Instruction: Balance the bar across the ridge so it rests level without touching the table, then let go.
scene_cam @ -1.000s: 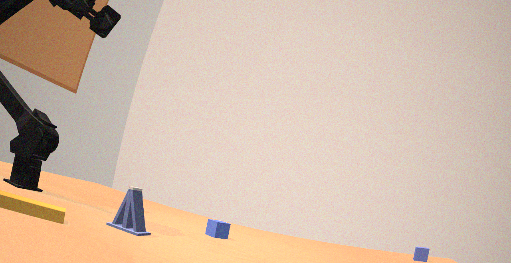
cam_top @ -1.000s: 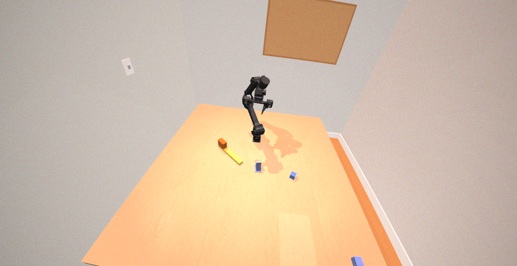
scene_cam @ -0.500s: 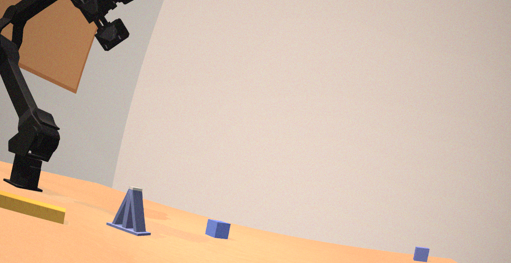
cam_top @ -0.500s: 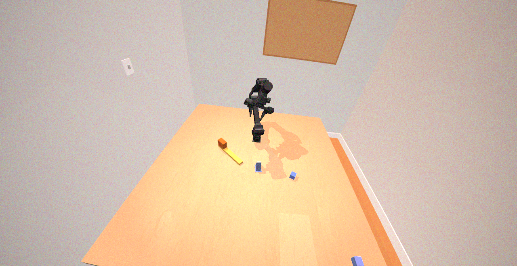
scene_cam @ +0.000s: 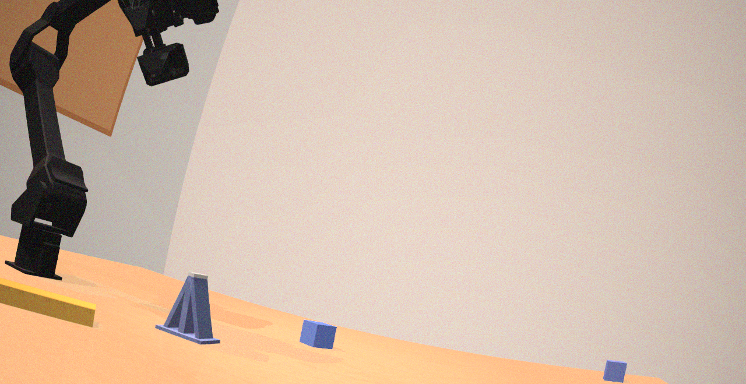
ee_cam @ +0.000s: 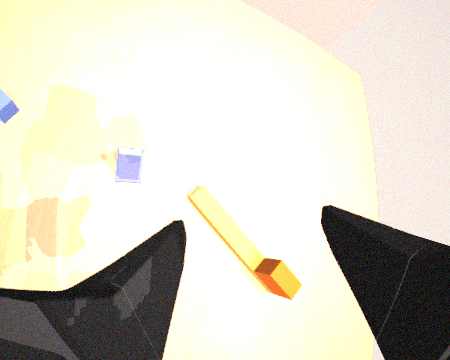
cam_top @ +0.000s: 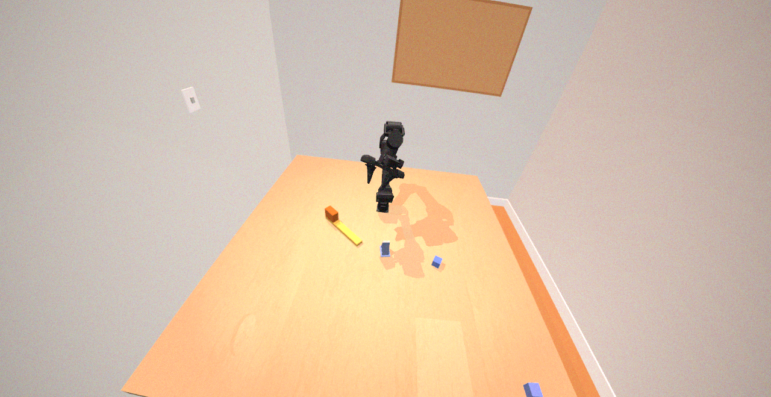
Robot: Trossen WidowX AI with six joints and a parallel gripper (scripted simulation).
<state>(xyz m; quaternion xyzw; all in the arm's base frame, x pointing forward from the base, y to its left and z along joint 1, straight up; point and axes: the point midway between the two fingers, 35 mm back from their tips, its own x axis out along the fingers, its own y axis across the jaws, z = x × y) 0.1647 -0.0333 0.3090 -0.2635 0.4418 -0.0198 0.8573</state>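
My gripper tip is now 90 mm short of the blue ridge, 70 mm to the right of it and 250 mm above it. Also, from my gripper tip: blue cube (130 mm ahead, 300 mm to the left, 270 mm below).
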